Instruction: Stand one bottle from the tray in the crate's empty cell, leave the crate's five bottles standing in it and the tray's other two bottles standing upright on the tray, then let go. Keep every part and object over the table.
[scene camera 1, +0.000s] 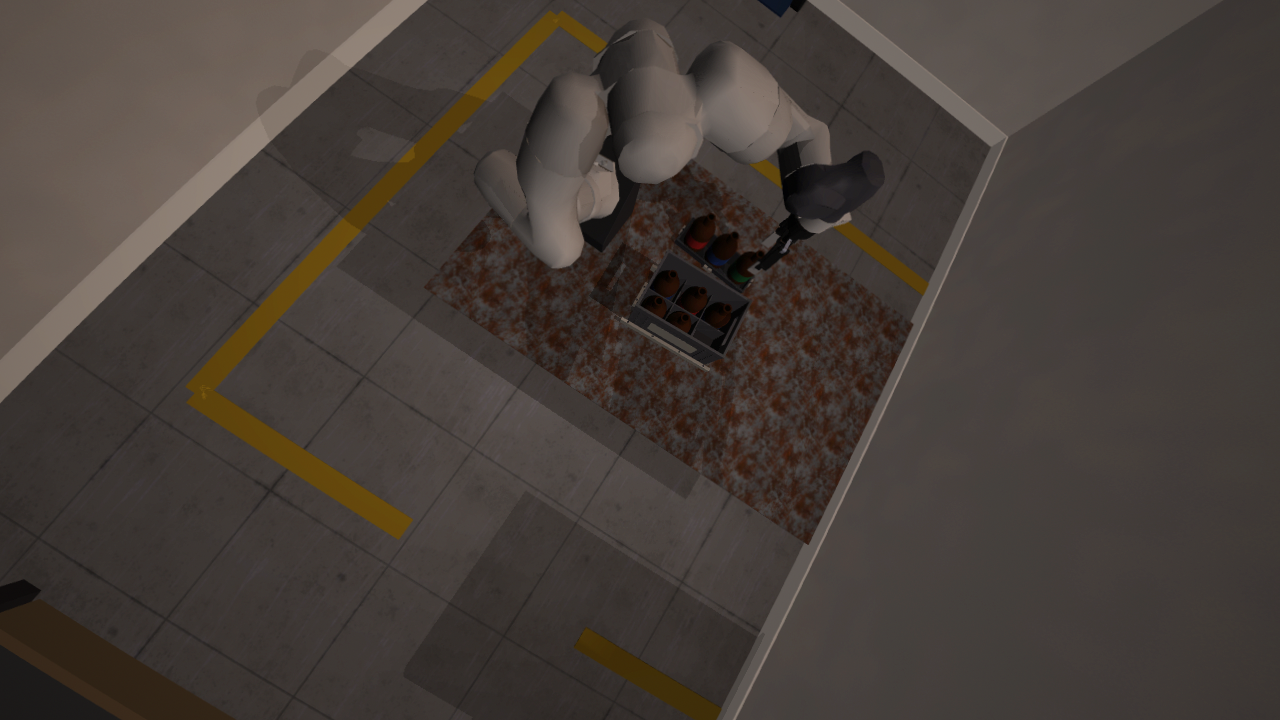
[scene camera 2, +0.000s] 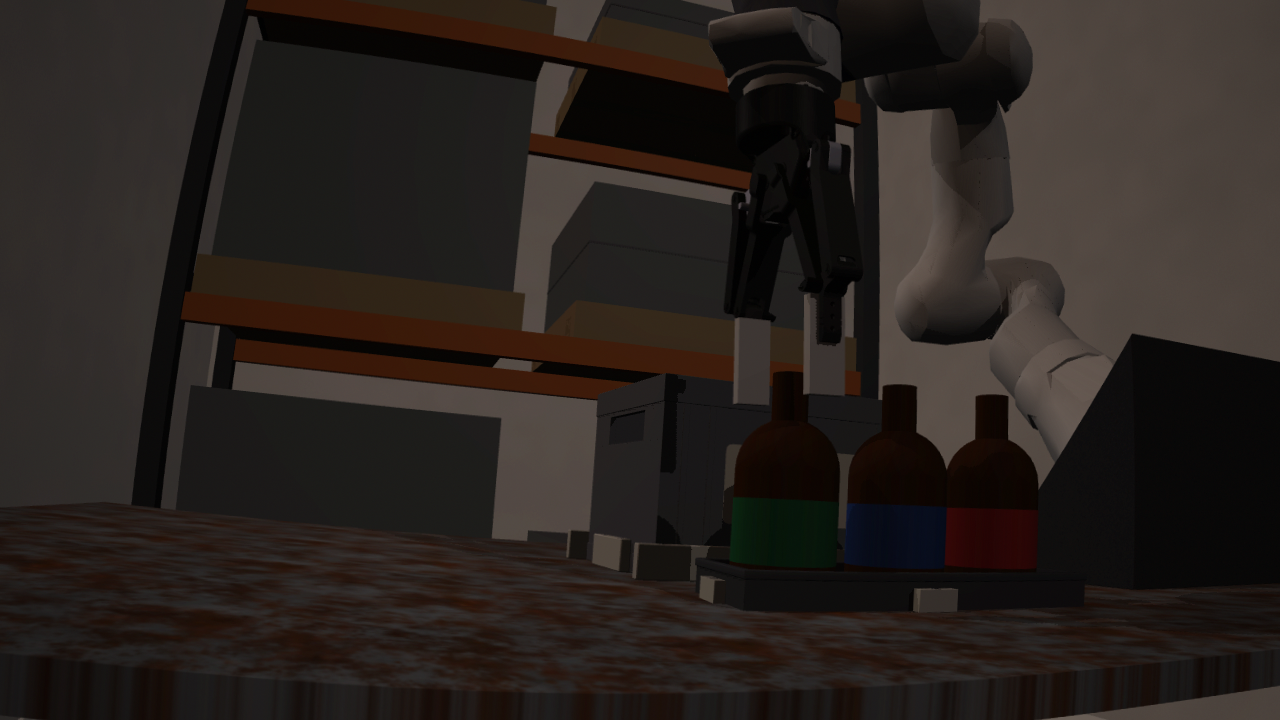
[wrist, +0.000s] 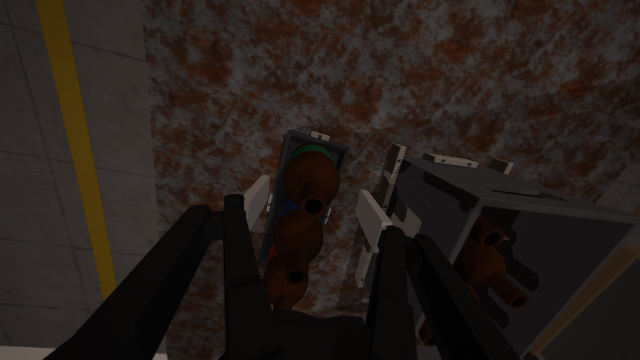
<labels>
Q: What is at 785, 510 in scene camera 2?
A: A green-label bottle.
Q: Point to a red-label bottle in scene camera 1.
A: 703, 228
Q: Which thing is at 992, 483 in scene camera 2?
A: A red-label bottle.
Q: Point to a blue-label bottle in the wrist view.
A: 484, 233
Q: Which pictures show my gripper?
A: Scene camera 1, scene camera 2 and the wrist view: all of them.
</labels>
